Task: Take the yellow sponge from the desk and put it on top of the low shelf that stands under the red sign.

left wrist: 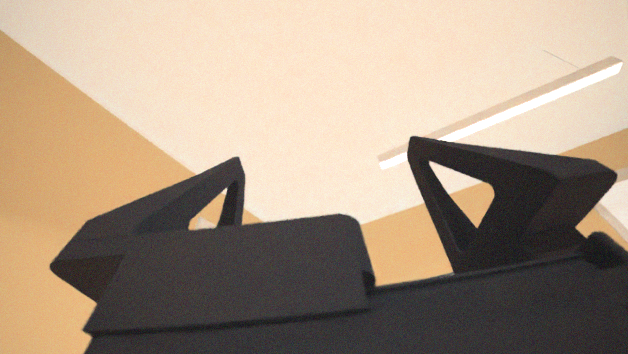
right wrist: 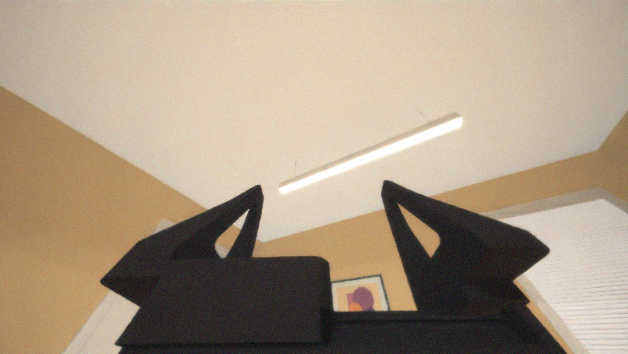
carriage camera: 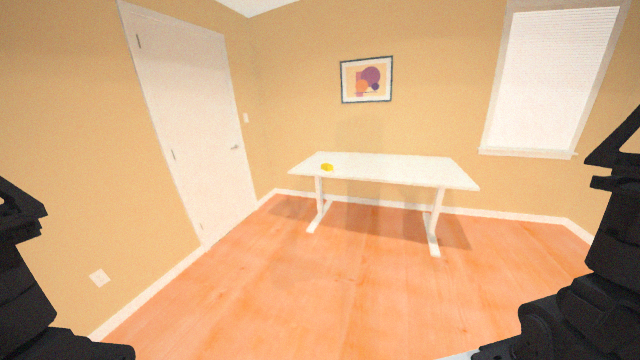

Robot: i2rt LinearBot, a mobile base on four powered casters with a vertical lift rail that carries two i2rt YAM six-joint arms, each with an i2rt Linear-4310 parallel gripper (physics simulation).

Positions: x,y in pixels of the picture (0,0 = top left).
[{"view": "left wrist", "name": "my left gripper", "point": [325,156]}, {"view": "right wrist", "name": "my right gripper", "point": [321,188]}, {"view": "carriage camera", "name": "white desk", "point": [442,172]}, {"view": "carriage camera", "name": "white door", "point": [182,69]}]
